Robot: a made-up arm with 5 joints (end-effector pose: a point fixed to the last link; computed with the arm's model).
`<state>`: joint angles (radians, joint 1 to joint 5).
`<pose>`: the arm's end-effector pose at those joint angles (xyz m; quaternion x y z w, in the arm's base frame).
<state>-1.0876 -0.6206 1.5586 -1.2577 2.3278</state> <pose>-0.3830 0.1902 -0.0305 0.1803 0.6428 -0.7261 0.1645</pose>
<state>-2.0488 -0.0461 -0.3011 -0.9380 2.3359</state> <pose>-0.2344 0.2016 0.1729 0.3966 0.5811 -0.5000 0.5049</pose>
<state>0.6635 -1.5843 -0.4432 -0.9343 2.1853</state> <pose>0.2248 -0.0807 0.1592 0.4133 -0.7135 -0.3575 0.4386</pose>
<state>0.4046 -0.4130 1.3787 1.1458 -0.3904</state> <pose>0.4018 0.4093 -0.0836 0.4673 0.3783 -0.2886 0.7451</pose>
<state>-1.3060 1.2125 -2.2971 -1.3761 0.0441</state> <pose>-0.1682 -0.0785 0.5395 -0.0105 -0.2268 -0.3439 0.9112</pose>
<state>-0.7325 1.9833 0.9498 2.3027 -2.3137</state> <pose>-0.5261 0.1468 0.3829 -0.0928 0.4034 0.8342 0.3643</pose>
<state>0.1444 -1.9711 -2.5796 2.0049 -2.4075</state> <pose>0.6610 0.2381 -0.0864 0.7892 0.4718 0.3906 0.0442</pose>
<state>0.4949 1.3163 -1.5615 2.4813 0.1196</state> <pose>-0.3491 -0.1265 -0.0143 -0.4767 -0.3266 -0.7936 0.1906</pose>
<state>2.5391 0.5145 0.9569 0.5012 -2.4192</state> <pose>0.4969 0.5289 0.3684 -0.7004 -0.3583 -0.5887 0.1855</pose>
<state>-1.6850 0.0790 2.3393 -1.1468 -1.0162</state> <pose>-0.2691 0.3267 0.5682 -0.3708 -0.3916 -0.8150 0.2118</pose>
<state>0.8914 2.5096 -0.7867 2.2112 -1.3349</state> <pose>-0.1707 -0.3415 0.1886 0.0431 0.1933 0.9576 0.2091</pose>
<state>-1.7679 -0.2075 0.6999 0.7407 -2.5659</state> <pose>-0.3987 0.6057 0.0890 -0.2923 0.6447 0.6881 0.1594</pose>
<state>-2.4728 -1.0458 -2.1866 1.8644 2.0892</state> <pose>-0.3098 0.5820 0.0984 -0.9309 -0.2669 0.2492 0.0058</pose>
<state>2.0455 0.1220 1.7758 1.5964 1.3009</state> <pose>0.4643 0.4965 0.2637 0.9747 -0.0365 0.1307 0.1776</pose>
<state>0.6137 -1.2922 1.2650 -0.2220 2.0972</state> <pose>0.4530 0.2379 -0.0599 0.8974 -0.1354 -0.4162 0.0559</pose>
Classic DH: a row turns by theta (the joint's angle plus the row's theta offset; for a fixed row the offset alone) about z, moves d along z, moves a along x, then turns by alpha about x. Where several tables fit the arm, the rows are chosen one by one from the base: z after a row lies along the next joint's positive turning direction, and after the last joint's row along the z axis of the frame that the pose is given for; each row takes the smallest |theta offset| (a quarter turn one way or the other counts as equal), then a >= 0, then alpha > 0; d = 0 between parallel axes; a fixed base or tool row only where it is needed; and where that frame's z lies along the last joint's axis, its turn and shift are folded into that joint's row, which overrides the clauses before.
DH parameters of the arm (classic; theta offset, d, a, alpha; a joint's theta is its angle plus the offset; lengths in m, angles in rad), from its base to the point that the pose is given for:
base (fixed): 0 0.186 0 1.5708
joint 1: 0 -0.036 -0.014 -1.5708
joint 2: 0 -0.226 -0.091 -1.5708
joint 3: -1.5708 0.349 0.084 -1.5708
joint 4: 0.4237 0 -0.1678 0
joint 5: 1.1471 0.214 -0.004 1.5708
tool (fixed): 1.5708 0.097 0 0

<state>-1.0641 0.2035 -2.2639 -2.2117 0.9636</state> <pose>-0.3320 0.2398 0.4640 -0.3977 -0.4503 -0.3358 0.7255</pose>
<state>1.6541 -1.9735 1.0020 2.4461 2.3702</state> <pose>0.2411 -0.3739 0.5524 0.2519 0.0030 -0.2672 0.9301</pose>
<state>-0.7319 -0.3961 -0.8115 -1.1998 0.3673</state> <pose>0.0677 0.3039 0.0546 -0.5216 0.0213 -0.1448 0.8405</pose>
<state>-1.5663 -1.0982 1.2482 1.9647 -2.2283</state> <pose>-0.3317 0.0285 -0.3589 -0.1002 0.9020 -0.4003 0.1268</pose>
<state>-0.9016 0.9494 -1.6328 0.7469 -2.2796</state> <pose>-0.3665 0.2860 0.6276 -0.2618 -0.3239 -0.1221 0.9009</pose>
